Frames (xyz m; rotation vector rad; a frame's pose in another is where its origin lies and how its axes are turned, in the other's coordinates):
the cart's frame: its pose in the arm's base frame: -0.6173 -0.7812 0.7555 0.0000 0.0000 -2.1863
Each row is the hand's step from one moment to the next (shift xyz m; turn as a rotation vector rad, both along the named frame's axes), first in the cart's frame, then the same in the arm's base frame.
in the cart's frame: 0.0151 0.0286 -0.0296 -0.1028 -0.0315 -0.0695
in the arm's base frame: 0.0146 -0.0288 -0.0296 0.0336 0.1021 -0.0695
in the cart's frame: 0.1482 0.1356 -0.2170 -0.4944 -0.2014 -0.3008
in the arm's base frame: 0.0251 -0.1993 -0.2170 0.1210 0.5200 -0.3008
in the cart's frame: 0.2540 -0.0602 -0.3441 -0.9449 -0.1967 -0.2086
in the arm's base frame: -0.1958 -0.1726 -0.3441 0.3850 0.8851 -0.2086
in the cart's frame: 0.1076 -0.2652 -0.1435 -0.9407 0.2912 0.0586
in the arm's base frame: -0.2787 0.0653 -0.1435 0.7809 0.5999 0.0586
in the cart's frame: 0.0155 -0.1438 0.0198 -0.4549 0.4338 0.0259
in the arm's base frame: -0.1264 0.0704 0.0198 0.6168 0.1210 0.0259
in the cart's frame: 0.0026 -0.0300 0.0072 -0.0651 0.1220 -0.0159
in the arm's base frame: -0.0260 0.0152 0.0072 0.1372 -0.0173 -0.0159
